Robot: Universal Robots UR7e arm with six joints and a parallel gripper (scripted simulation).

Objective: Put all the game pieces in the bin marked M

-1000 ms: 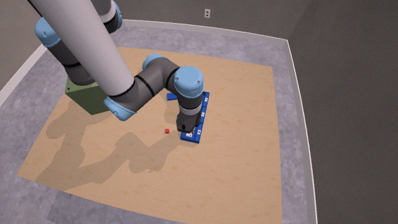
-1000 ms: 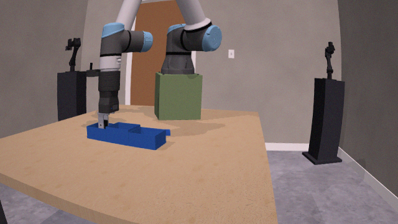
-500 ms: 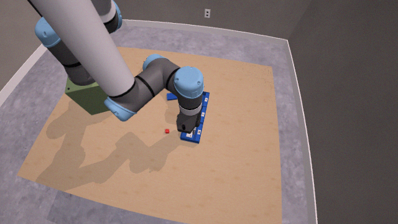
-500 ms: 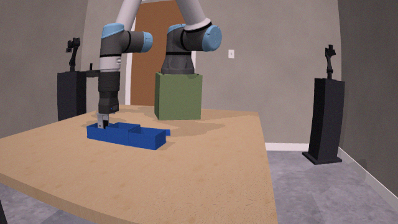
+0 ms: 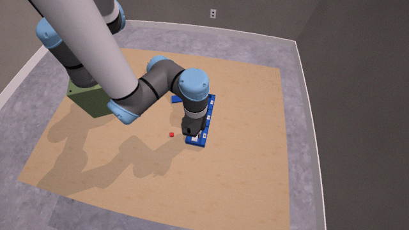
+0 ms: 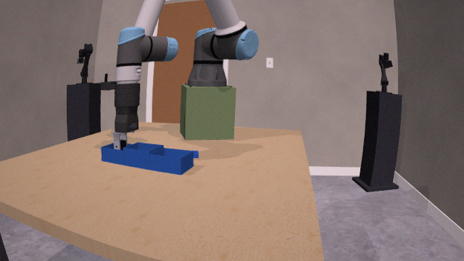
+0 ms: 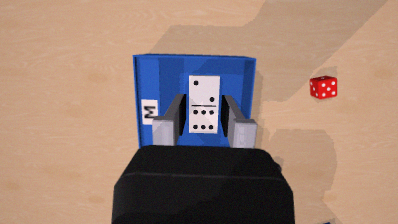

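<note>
Right now the white domino is 2 cm below my hand. From my hand the other things lie so: blue three-part bin 3 cm ahead, 8 cm to the left, 1 cm below; then red die 10 cm behind, 1 cm to the left, 3 cm below; then flat blue tile 9 cm behind, 19 cm to the left, 3 cm below.
</note>
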